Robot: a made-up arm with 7 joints.
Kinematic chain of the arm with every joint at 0, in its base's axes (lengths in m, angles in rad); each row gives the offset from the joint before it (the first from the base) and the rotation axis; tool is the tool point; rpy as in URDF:
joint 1: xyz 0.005 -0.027 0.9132 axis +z
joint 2: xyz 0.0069 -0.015 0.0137 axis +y
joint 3: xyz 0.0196 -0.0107 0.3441 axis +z
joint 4: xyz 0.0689 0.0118 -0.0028 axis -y
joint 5: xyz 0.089 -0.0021 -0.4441 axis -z
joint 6: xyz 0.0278 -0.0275 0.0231 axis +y
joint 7: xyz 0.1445 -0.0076 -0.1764 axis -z
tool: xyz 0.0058 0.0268 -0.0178 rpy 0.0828 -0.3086 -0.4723
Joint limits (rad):
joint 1: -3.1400..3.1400
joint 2: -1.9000..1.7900
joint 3: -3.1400..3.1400
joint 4: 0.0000..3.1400
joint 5: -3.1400..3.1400
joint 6: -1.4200..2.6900
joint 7: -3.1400..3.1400
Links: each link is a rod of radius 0.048 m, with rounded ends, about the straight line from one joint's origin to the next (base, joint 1, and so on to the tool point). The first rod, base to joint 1, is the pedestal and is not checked.
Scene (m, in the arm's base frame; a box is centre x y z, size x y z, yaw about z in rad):
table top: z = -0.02
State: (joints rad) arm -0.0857 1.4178 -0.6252 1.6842 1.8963 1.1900 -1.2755
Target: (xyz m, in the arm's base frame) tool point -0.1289 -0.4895 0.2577
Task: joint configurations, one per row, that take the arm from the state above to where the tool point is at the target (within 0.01 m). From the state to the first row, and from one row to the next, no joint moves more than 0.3 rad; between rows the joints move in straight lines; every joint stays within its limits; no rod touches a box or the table.
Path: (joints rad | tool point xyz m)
1: -0.3135 1.5419 -0.6531 1.6083 1.8968 1.1184 -1.2657 | 0.3597 -0.5146 0.3173
2: -0.5412 1.6659 -0.6811 1.5324 1.8974 1.0469 -1.2559 | 0.1103 -0.5471 0.2731
3: -0.7690 1.7900 -0.7090 1.4564 1.8979 0.9753 -1.2461 | -0.1289 -0.4895 0.2577

